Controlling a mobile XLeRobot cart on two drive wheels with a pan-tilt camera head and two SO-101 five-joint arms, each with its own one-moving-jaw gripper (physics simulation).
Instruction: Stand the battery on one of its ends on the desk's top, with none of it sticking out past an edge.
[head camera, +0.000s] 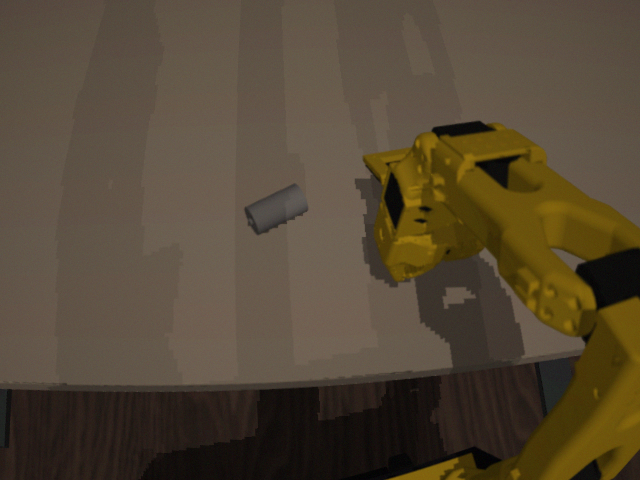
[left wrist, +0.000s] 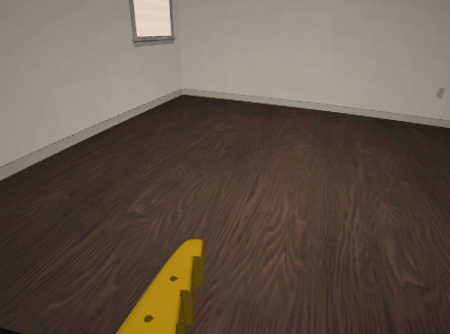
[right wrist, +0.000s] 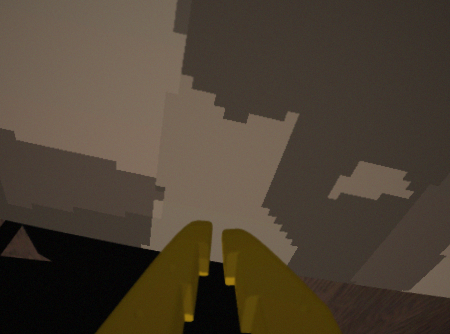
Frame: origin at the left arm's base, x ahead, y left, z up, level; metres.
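Seen in the pictures: left hand, tool point: (left wrist: 202, 256); right hand, tool point: (head camera: 401, 275) (right wrist: 210, 241).
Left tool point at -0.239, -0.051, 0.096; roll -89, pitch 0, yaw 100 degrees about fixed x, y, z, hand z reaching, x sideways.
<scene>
A point is followed by its place in that frame, as x, y, z.
The grey battery (head camera: 276, 208) @[0.301, -0.225, -0.030] lies on its side on the desk's top (head camera: 206, 320) @[0.227, -0.149, -0.055] (right wrist: 220, 165) @[0.202, -0.302, -0.055], left of the right arm in the head view, well in from the near edge. One end faces lower left. The battery does not show in either wrist view. My right gripper (right wrist: 217, 229) @[0.212, -0.303, -0.013] is shut and empty, its two jaws side by side with tips nearly together. In the head view my right arm (head camera: 516, 206) @[0.148, -0.295, 0.196] reaches over the desk to the right of the battery, with a gap between them. My left gripper shows one notched jaw (left wrist: 172, 290) @[-0.223, -0.054, 0.103], so it is fully open, over the floor.
The desk's near edge curves across the lower part of the head view, with dark wooden floor (head camera: 129, 418) @[0.324, 0.100, -0.775] (left wrist: 280, 200) @[-1.502, 0.140, -0.775] beyond it. Shadows of the arm fall on the desk. The left wrist view shows pale walls (left wrist: 300, 50) @[-3.770, 0.412, -0.044] and a window (left wrist: 153, 17) @[-3.461, -1.388, 0.284].
</scene>
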